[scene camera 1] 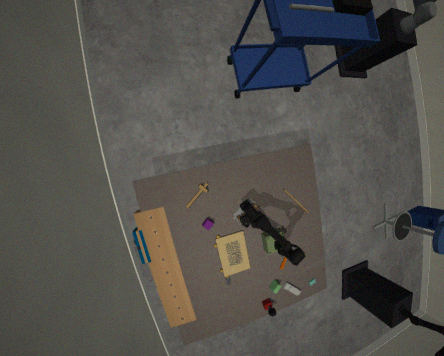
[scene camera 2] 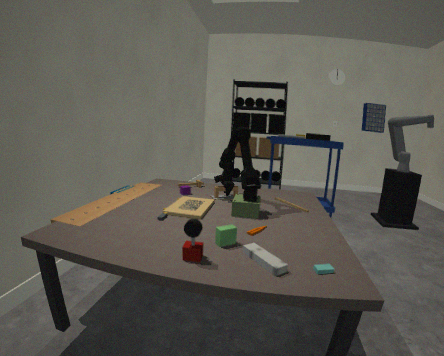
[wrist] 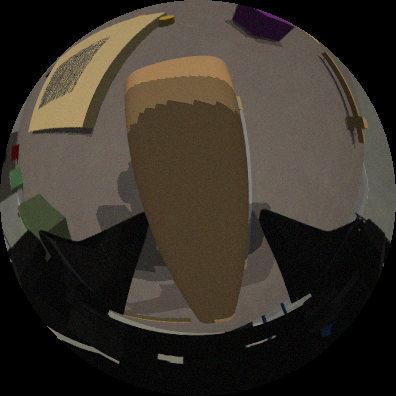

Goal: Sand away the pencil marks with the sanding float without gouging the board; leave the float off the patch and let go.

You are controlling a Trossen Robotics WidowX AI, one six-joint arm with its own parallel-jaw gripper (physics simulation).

The gripper is open and holds nothing. Also in view: a sanding float. A wooden cross piece sits on the table.
